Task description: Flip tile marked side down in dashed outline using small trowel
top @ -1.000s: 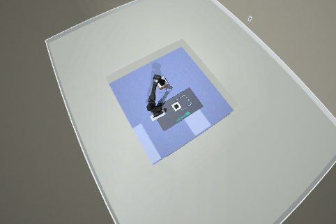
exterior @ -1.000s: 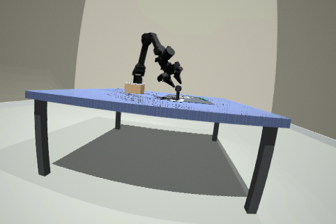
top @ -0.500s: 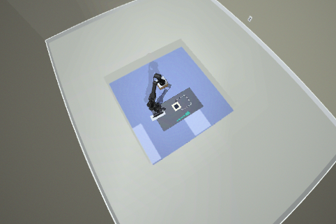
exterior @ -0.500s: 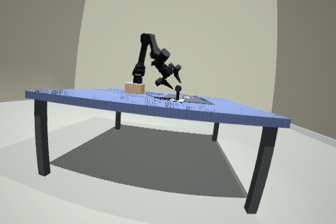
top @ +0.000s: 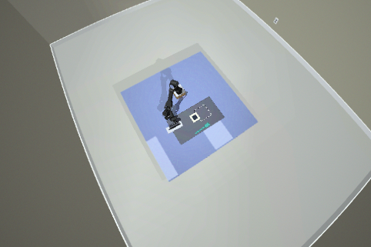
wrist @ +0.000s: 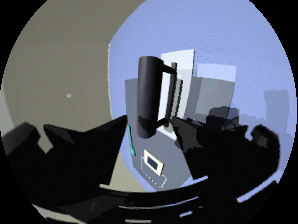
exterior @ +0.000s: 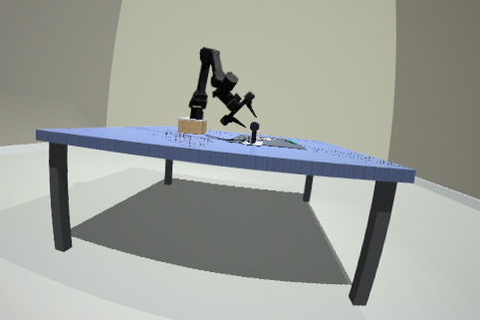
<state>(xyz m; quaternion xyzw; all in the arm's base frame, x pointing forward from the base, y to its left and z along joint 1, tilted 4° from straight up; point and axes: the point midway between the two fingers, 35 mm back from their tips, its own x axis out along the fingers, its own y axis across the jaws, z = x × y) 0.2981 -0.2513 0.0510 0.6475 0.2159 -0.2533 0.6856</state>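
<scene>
Right now my gripper tip is 2 cm short of the small trowel and 5 cm above it. From my gripper tip the other things lie so: dark mat: 7 cm ahead, 25 cm to the left, 10 cm below; then teal trowel: 21 cm ahead, 28 cm to the left, 8 cm below; then white tile: 5 cm ahead, 26 cm to the left, 8 cm below.
</scene>
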